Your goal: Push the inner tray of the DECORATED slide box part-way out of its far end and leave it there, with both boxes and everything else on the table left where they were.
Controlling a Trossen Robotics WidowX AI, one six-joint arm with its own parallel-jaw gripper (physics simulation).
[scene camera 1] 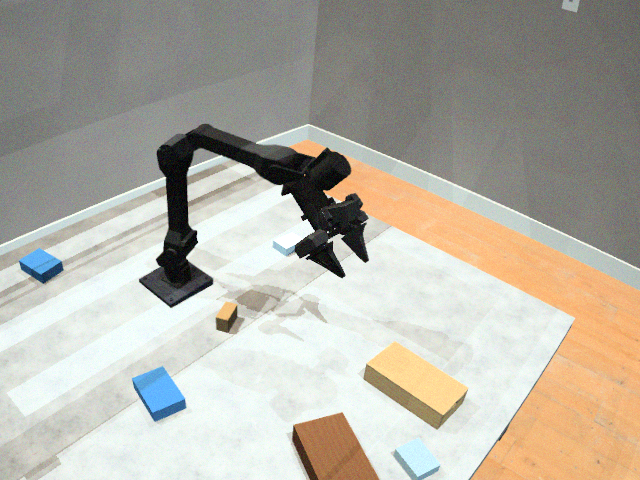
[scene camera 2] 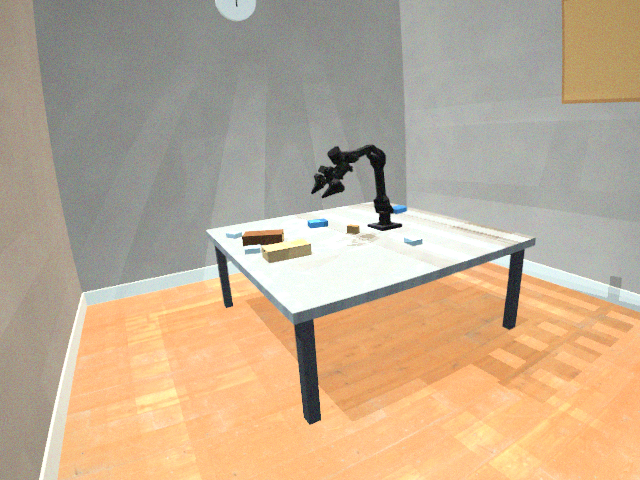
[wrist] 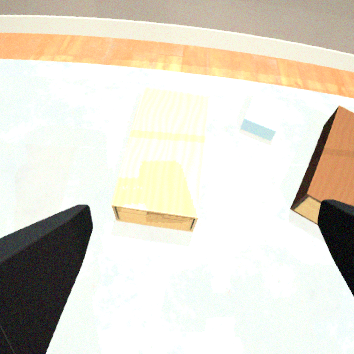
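Pixels of known places: gripper, between the fingertips: [scene camera 1: 355, 269] [scene camera 2: 316, 195] [wrist: 205, 214]; arm's base, origin of its link: [scene camera 1: 177, 277] [scene camera 2: 385, 224].
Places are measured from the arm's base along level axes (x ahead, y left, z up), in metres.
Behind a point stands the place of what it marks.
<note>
A pale yellow slide box [scene camera 1: 413, 374] {x 0.642, y 0.024, z 0.034 m} [scene camera 2: 286, 251] {x 0.678, y 0.071, z 0.021 m} [wrist: 167, 187] {x 0.583, y 0.028, z 0.034 m} lies flat, with wavy grain on its top in the wrist view. The end face of its inner tray [wrist: 155, 218] {x 0.553, y 0.043, z 0.012 m} shows within the sleeve's near end. A red-brown slide box [scene camera 1: 333, 446] {x 0.596, y -0.229, z 0.035 m} [scene camera 2: 262, 237] {x 0.646, y -0.206, z 0.024 m} [wrist: 340, 165] {x 0.609, y -0.217, z 0.035 m} lies beside it, partly cut off in the wrist view; its tray end [wrist: 307, 207] {x 0.559, y -0.161, z 0.009 m} is pale wood. I cannot tell for certain which box is the decorated one. My gripper [scene camera 1: 355, 268] {x 0.471, y 0.030, z 0.229 m} [scene camera 2: 318, 194] {x 0.471, y 0.030, z 0.229 m} [wrist: 205, 214] {x 0.471, y 0.030, z 0.229 m} is open and empty, high above the table and on the arm's side of both boxes.
A light blue block [scene camera 1: 417, 457] {x 0.735, y -0.146, z 0.009 m} [scene camera 2: 252, 250] {x 0.748, y -0.120, z 0.000 m} [wrist: 259, 127] {x 0.703, y -0.128, z 0.002 m} lies between the boxes; another [scene camera 2: 233, 235] {x 0.700, y -0.445, z 0.001 m} lies beyond the brown box. Blue blocks [scene camera 1: 159, 392] {x 0.244, y -0.315, z 0.015 m} [scene camera 2: 317, 223] {x 0.257, y -0.278, z 0.008 m}, a small wooden block [scene camera 1: 226, 316] {x 0.211, y -0.058, z 0.024 m} [scene camera 2: 353, 228] {x 0.210, y -0.027, z 0.012 m} and a light blue block [scene camera 1: 286, 243] {x 0.138, y 0.292, z 0.009 m} [scene camera 2: 413, 240] {x 0.165, y 0.338, z 0.009 m} lie nearer the arm base.
</note>
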